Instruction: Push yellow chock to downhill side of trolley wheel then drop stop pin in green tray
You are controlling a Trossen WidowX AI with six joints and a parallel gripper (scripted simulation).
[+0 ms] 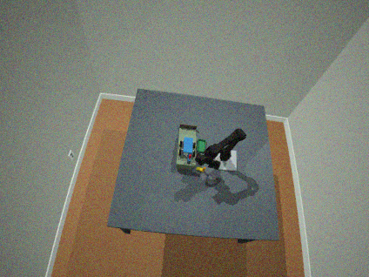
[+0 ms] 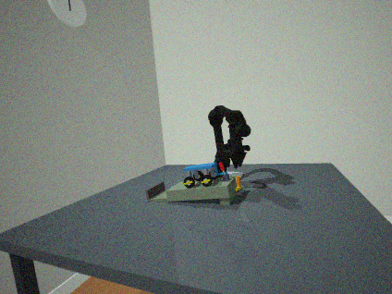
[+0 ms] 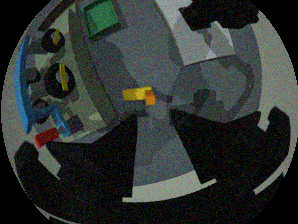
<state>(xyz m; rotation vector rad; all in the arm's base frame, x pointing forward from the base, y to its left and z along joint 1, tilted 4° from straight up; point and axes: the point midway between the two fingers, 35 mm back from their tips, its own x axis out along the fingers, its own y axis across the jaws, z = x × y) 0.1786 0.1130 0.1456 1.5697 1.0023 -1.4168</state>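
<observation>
The yellow chock lies 2 cm ahead of my gripper tip, 1 cm to the right of it and 9 cm below it. From my gripper tip the other things lie so: olive ramp (14 cm ahead, 16 cm to the right, 7 cm below); blue trolley (14 cm ahead, 15 cm to the right); red-headed stop pin (13 cm ahead, 5 cm to the right, 2 cm above).
</observation>
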